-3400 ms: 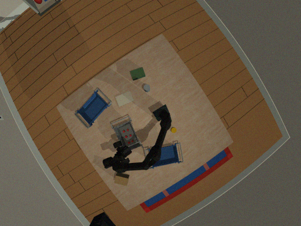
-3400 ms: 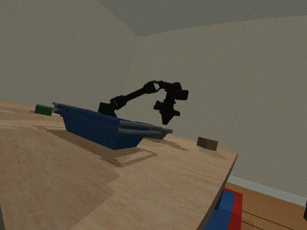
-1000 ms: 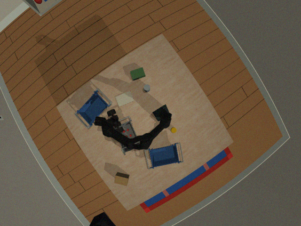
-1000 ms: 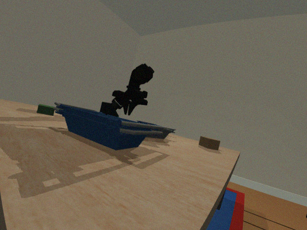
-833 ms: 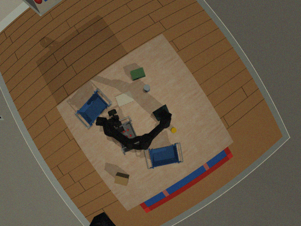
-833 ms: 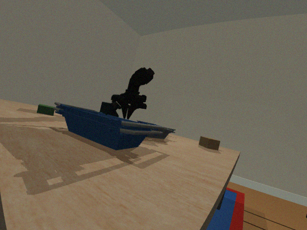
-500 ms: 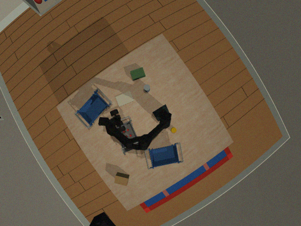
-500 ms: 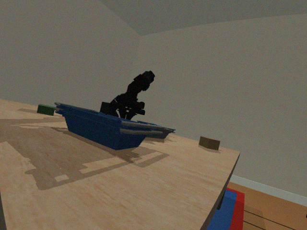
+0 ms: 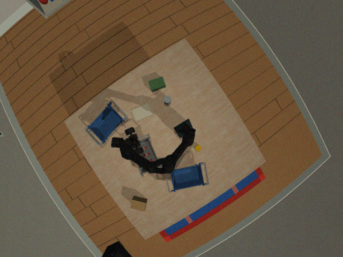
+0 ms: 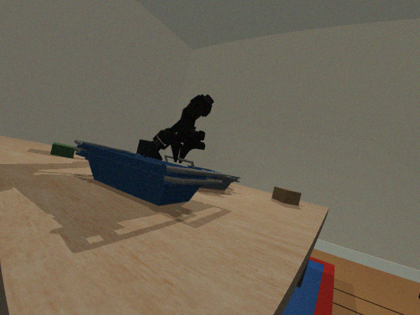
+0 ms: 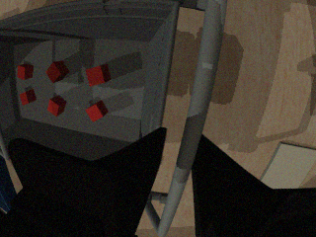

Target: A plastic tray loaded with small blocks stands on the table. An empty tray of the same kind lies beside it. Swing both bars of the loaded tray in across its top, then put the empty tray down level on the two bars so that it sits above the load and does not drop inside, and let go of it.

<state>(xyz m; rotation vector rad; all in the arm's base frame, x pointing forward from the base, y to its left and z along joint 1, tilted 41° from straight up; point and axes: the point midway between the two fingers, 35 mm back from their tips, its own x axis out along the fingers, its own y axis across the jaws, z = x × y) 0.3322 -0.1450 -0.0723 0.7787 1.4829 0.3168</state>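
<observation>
Now: the blue tray 11 cm behind my gripper tip, 47 cm to the left of it and 3 cm below it. Also, from my gripper tip: grey cylinder 37 cm behind, 10 cm to the right, 4 cm below; green block 39 cm behind, 26 cm to the right, 6 cm below; pale sheet 15 cm behind, 16 cm to the right, 7 cm below.
</observation>
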